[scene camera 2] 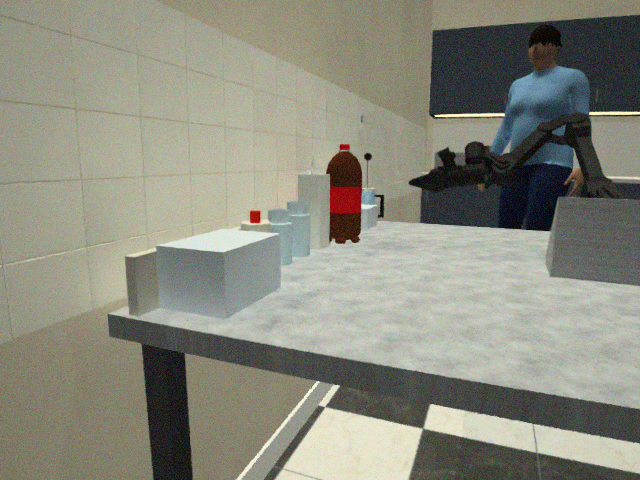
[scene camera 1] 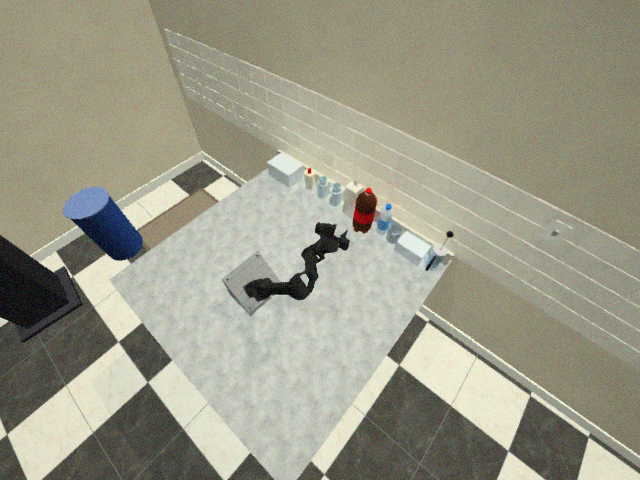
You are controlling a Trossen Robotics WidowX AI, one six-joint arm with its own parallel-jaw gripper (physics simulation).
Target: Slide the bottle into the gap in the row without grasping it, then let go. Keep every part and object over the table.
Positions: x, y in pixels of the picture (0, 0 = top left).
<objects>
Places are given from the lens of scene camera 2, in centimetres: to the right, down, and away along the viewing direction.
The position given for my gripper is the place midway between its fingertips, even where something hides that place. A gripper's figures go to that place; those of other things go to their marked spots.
my gripper (scene camera 2: 410, 182): 26, -17, 126
tall white carton (scene camera 2: 313, 188): -2, -14, 122
white box (scene camera 2: 217, 274): -16, 6, 68
brown bottle (scene camera 2: 345, 171): 8, -20, 128
The marked spots on the brown bottle and the white box are 69 cm apart.
</objects>
